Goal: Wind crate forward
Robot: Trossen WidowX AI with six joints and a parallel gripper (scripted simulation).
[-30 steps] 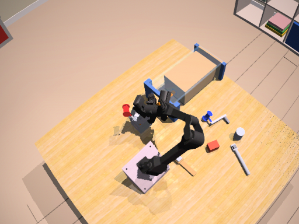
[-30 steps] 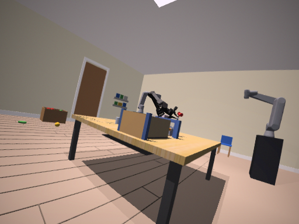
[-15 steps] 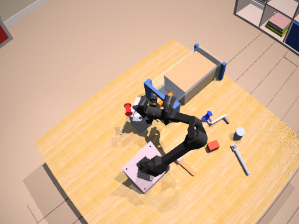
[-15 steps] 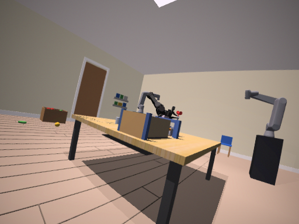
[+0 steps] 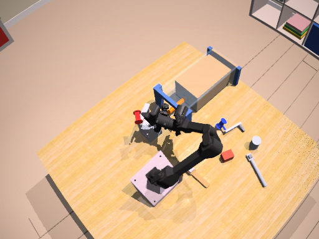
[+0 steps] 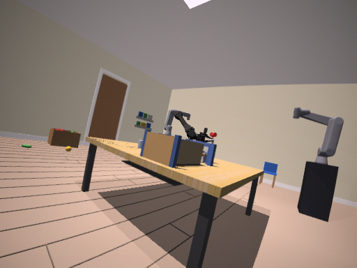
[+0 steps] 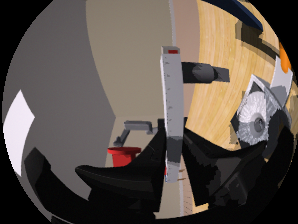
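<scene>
The red knob lies 40 mm behind my gripper tip, 30 mm to the right of it and 40 mm above it. Also, from my gripper tip: blue steel frame (180 mm ahead, 20 mm to the right, 90 mm below); then winch (30 mm to the right, 170 mm below); then crank handle (10 mm behind, 10 mm to the right, 10 mm above).
</scene>
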